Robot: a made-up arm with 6 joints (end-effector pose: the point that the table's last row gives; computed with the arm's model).
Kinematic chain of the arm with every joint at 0, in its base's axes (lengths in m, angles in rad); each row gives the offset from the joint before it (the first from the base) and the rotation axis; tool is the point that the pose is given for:
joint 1: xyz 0 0 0.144 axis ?
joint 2: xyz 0 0.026 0 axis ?
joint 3: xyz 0 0 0.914 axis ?
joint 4: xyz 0 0 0.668 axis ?
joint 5: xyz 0 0 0 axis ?
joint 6: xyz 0 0 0.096 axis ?
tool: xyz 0 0 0
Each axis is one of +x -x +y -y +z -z.
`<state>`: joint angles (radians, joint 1 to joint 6).
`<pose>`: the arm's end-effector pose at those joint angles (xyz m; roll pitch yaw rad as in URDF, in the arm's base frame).
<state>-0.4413 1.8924 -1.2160 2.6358 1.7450 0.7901</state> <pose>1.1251 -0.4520 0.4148 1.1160 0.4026 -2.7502</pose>
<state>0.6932 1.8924 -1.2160 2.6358 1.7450 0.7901</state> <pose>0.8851 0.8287 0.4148 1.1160 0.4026 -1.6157</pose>
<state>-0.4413 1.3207 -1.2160 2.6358 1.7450 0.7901</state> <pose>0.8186 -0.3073 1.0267 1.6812 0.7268 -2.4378</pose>
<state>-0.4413 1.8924 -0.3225 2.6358 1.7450 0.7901</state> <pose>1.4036 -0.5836 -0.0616 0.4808 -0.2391 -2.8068</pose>
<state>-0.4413 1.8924 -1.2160 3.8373 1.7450 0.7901</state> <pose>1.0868 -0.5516 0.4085 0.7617 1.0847 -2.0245</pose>
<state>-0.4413 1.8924 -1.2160 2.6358 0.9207 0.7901</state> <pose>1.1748 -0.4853 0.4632 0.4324 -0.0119 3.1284</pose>
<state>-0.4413 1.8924 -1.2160 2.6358 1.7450 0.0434</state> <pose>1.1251 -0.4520 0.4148 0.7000 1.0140 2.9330</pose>
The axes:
joint 1: +z
joint 2: +y
joint 3: +y
joint 4: +z
joint 5: +y
joint 6: +z

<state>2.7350 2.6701 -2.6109 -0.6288 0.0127 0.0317</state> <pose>-0.4337 0.1592 0.0923 -0.0329 0.0616 2.1367</pose>
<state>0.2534 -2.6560 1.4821 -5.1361 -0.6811 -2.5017</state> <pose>-1.0780 -0.3092 -0.4002 1.5090 -0.0705 -0.7004</pose>
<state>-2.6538 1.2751 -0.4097 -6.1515 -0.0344 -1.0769</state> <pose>-1.2723 -0.7040 0.9081 -0.7251 0.4501 2.5089</pose>
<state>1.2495 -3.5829 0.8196 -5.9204 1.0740 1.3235</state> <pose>-0.0362 0.0684 -1.3166 -1.7115 -0.1134 2.5158</pose>
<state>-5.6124 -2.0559 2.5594 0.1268 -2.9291 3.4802</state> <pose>-0.4447 -0.3230 0.2304 2.9338 0.6890 0.3913</pose>
